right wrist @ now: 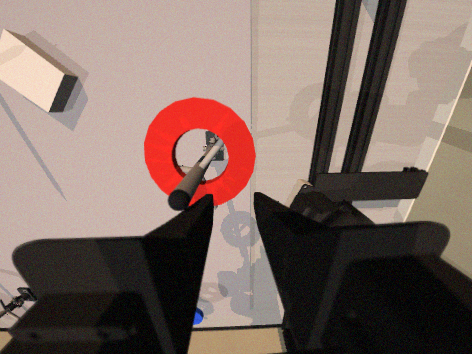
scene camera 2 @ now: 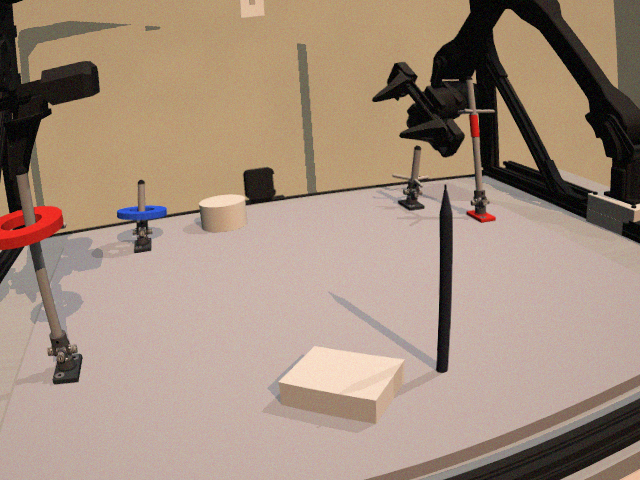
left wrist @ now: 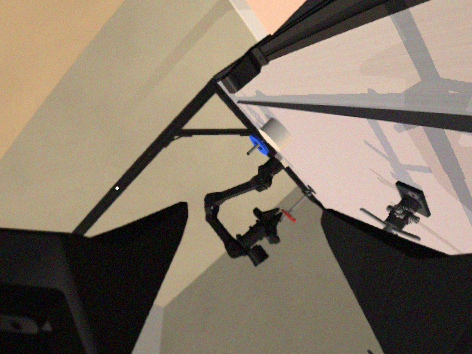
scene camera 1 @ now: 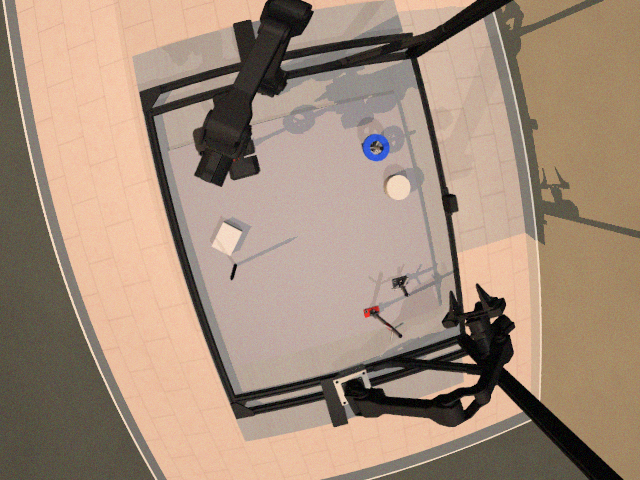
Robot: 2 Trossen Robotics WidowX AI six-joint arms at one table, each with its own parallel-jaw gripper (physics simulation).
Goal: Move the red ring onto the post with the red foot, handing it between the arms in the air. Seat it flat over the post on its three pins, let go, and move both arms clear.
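Frame: origin at the left arm's base, x right, y ahead, z up, level; millimetres.
Seen in the pictures: left gripper, fingertip midpoint: [scene camera 2: 386,116] [left wrist: 254,212] [scene camera 1: 463,287]; right gripper, fingertip midpoint: [right wrist: 233,199] [scene camera 2: 5,209] [left wrist: 280,210]; left arm's base, link origin: [scene camera 2: 629,197] [scene camera 1: 353,388]; right arm's base, link origin: [right wrist: 310,205] [left wrist: 278,160] [scene camera 1: 268,82].
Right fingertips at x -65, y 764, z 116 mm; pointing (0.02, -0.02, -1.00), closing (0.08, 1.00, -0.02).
Offsets run from my right fingertips to a thing's middle. "spot": to the spot under its first point.
The red ring {dx -28, dy -19, dz -11 mm} [scene camera 2: 50,221] [left wrist: 288,215] [right wrist: 240,150] hangs around a tall grey post {spot: dx -17, dy -25, dz -75 mm} [scene camera 2: 47,299] with a dark foot, well above that foot. My right gripper [right wrist: 233,199] is partly open, with nothing between its fingers. In the right wrist view its fingertips are just beyond the ring's near edge, beside the post's dark top. In scene camera 1 the right arm mostly hides the ring. The post with the red foot {spot: dx +180, dy -551, dz -135 mm} [scene camera 1: 371,311] [scene camera 2: 480,215] leans and has crossed pins high up. My left gripper [scene camera 1: 465,290] [scene camera 2: 387,117] is wide open and empty, in the air near that post.
A blue ring {dx +310, dy -125, dz -100 mm} [scene camera 1: 367,149] [scene camera 2: 157,212] sits on a short post, beside a pale cylinder {dx +340, dy -242, dz -129 mm} [scene camera 1: 398,187] [scene camera 2: 222,214]. A short dark-footed post {spot: dx +275, dy -492, dz -122 mm} [scene camera 1: 399,282] [scene camera 2: 412,203] stands near the red-footed one. A pale block {dx -121, dy -230, dz -136 mm} [scene camera 1: 226,237] [scene camera 2: 336,369] lies near an upright black rod {dx -126, dy -307, dz -76 mm} [scene camera 1: 233,271] [scene camera 2: 445,289].
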